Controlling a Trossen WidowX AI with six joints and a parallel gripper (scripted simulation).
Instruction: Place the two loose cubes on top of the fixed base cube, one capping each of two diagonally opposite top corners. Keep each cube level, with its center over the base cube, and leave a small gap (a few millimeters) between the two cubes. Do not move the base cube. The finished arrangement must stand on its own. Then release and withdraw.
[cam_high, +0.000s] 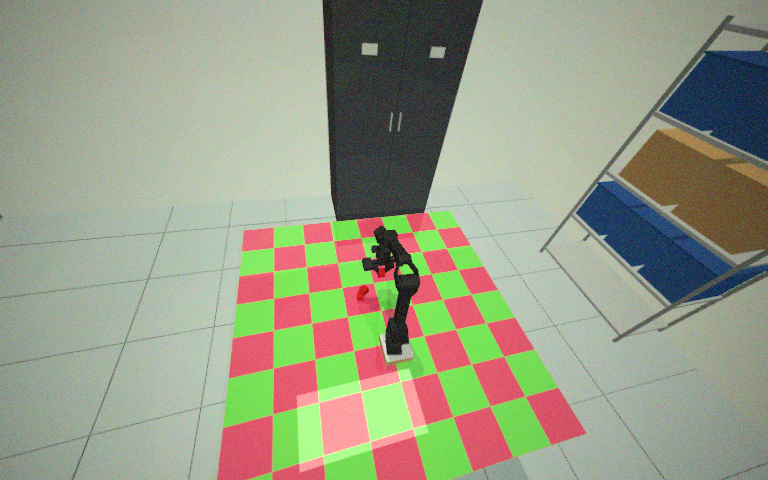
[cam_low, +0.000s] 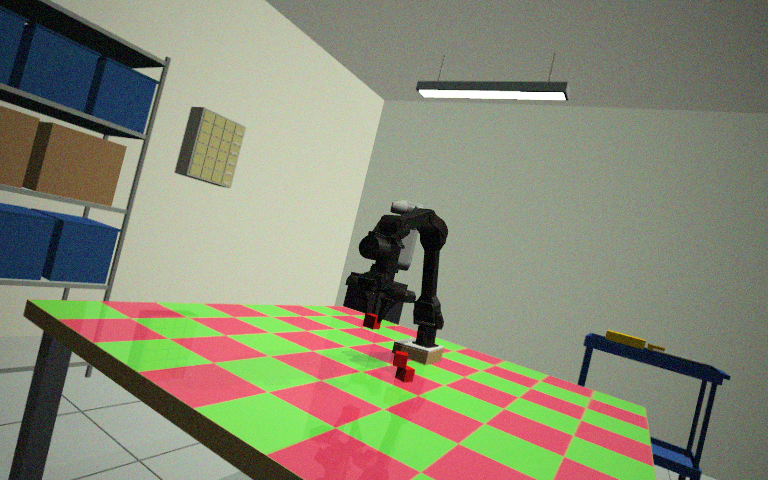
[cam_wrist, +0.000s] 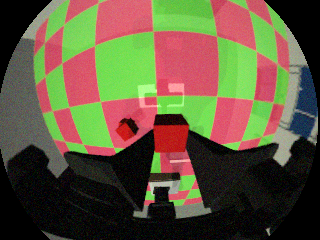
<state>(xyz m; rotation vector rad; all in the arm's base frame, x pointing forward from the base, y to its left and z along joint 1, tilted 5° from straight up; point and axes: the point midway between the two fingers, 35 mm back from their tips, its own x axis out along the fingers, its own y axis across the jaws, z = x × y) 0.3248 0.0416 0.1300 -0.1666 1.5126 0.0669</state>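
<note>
Now: gripper tip 5 cm past the red cube, 8 cm to the right of it and 8 cm above it.
</note>
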